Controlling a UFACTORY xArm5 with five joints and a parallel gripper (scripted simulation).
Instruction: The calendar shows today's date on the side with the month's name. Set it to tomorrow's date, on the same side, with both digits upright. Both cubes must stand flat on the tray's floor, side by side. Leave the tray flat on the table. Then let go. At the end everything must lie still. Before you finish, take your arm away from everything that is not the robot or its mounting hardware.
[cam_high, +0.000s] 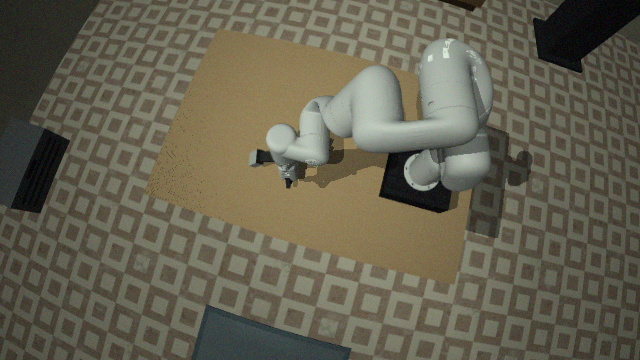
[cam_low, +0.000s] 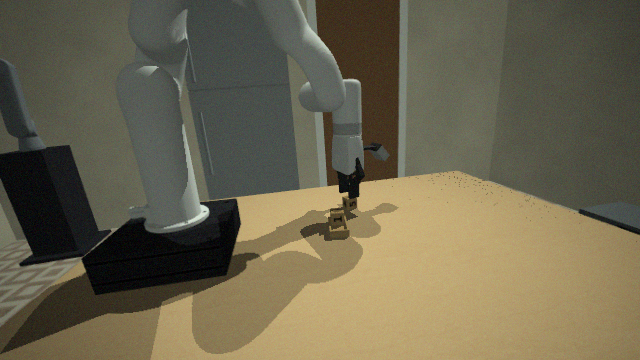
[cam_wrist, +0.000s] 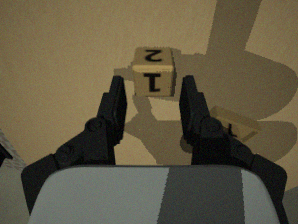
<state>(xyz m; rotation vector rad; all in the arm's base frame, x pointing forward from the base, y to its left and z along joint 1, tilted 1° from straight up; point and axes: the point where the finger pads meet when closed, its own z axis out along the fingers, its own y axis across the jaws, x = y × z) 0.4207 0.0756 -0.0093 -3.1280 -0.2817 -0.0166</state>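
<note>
Right now my hand is 40 mm above the wooden date cube. Round my hand: wooden calendar tray (110 mm to the right, 70 mm behind, 50 mm below).
</note>
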